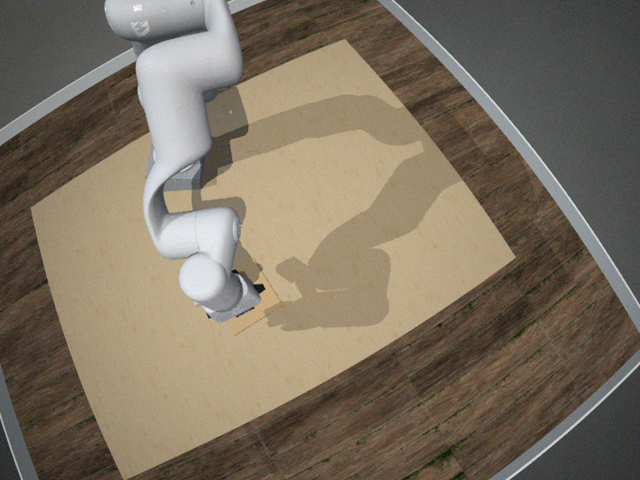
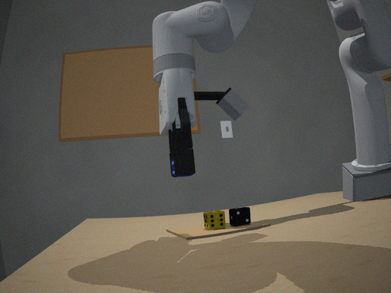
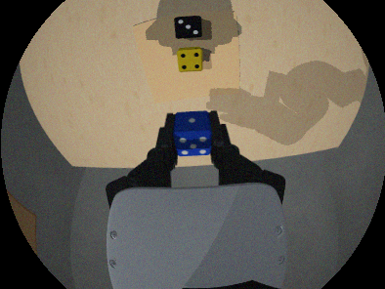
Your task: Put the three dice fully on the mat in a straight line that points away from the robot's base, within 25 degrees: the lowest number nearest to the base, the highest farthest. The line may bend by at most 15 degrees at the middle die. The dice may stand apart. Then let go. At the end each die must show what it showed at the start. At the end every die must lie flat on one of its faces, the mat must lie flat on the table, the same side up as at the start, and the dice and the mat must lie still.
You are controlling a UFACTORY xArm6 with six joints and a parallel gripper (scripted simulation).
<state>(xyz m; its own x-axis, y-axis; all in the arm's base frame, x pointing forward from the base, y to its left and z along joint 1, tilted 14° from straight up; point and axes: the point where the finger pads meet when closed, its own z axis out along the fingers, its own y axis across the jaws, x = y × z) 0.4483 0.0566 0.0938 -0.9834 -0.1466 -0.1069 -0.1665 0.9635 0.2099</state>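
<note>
The yellow die lies 50 mm behind my hand, 10 mm to the right of it and 100 mm below it. From my hand the other things lie so: thin tan mat: 50 mm behind, 10 mm to the right, 120 mm below; blue die: 10 mm below; black die: 90 mm behind, 10 mm to the right, 100 mm below.
</note>
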